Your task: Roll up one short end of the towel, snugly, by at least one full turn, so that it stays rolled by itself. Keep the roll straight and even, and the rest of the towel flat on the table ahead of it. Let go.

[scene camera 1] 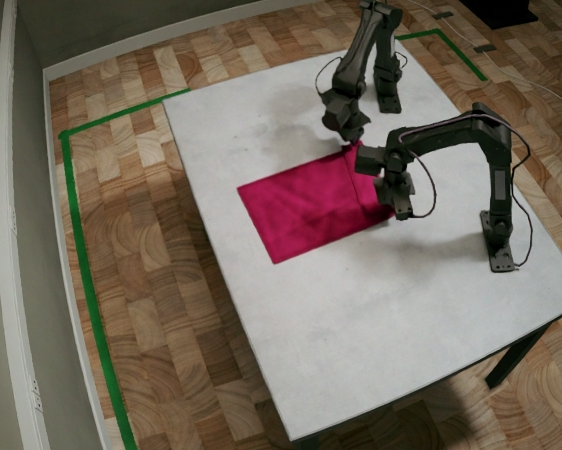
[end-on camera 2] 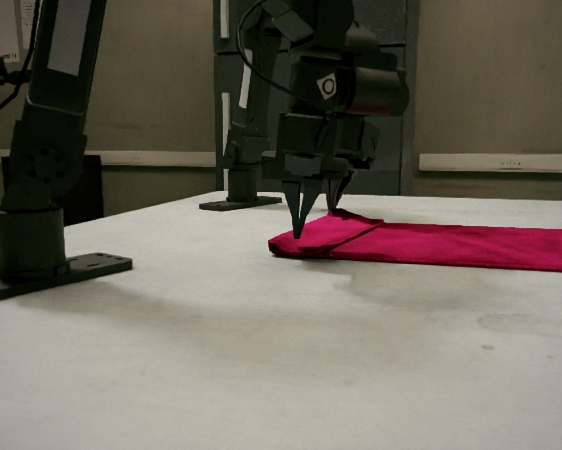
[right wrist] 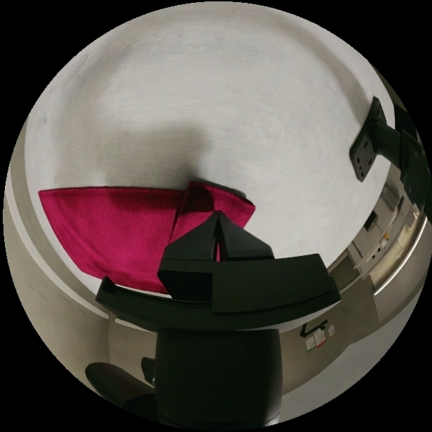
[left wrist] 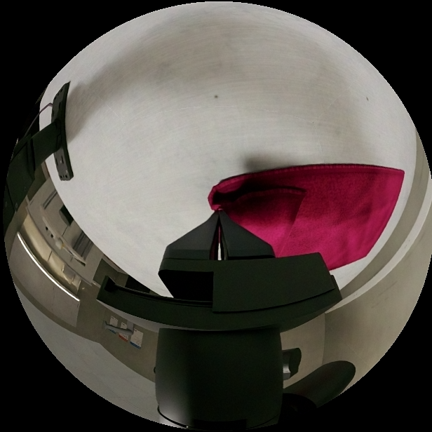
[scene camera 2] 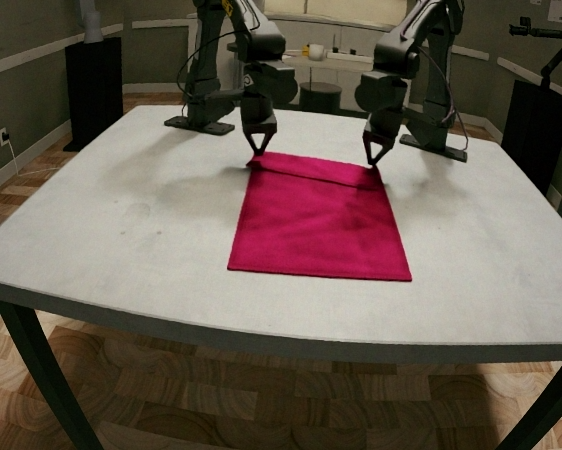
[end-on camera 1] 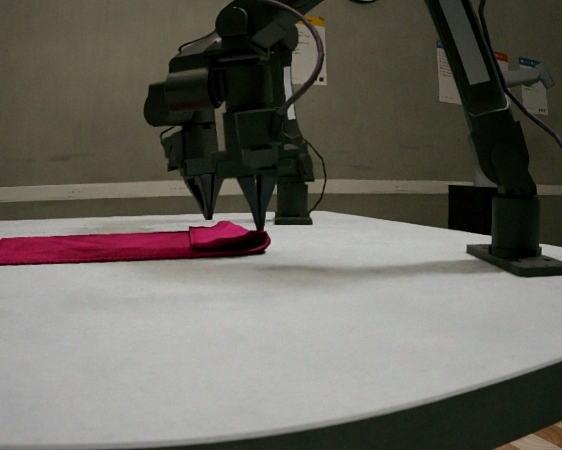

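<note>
The magenta towel (scene camera 1: 300,200) (scene camera 2: 320,225) (end-on camera 1: 100,247) (end-on camera 2: 450,245) (left wrist: 350,210) (right wrist: 115,220) lies flat over most of its length. Its short end nearest the arm bases is folded back in a loose, uneven flap, raised at the sides. My left gripper (scene camera 2: 373,164) (end-on camera 1: 260,230) (end-on camera 2: 332,209) (left wrist: 218,215) is shut on the raised folded edge at one side of the towel. My right gripper (scene camera 1: 356,142) (scene camera 2: 258,154) (end-on camera 1: 208,218) (end-on camera 2: 297,237) (right wrist: 217,216) is shut just above the opposite corner of the flap. In end-on camera 1 a small gap shows below its tips, and I see no cloth pinched there.
The towel lies on the white table (scene camera 1: 310,320) (scene camera 2: 125,270). The right arm's base (scene camera 1: 390,104) (scene camera 2: 200,125) and the left arm's base (scene camera 1: 501,262) (scene camera 2: 433,147) stand behind the folded end. The table's long edge runs beyond the towel's flat end.
</note>
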